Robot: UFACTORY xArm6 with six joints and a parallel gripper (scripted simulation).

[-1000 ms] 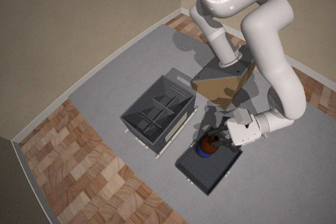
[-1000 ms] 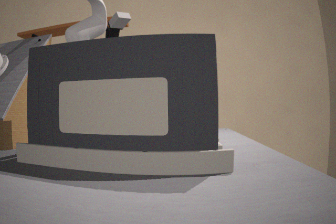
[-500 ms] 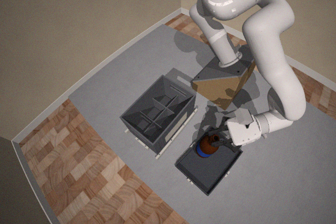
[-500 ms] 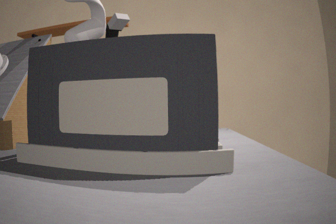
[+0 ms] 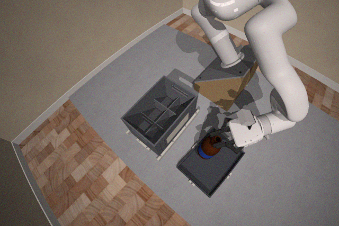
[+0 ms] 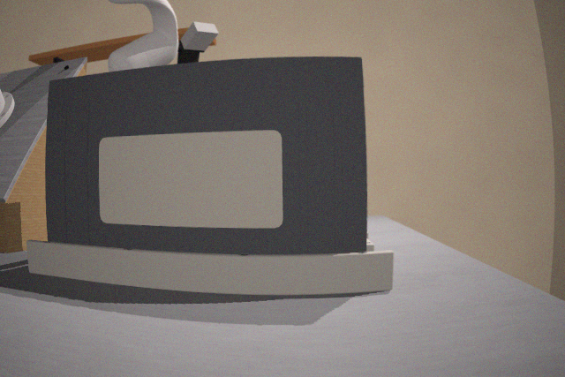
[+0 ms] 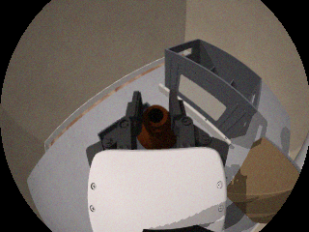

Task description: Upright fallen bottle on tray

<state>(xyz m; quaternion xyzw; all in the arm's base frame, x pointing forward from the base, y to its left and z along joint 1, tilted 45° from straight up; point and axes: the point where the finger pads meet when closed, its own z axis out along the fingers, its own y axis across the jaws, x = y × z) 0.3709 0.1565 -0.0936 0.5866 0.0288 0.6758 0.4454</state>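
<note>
Now: hand 8 cm above the bottle and 1 cm short of it. Also, from my hand: dark tray: 19 cm below, 3 cm to the left, 2 cm ahead; dark crate: 25 cm to the right, 12 cm below, 4 cm ahead.
</note>
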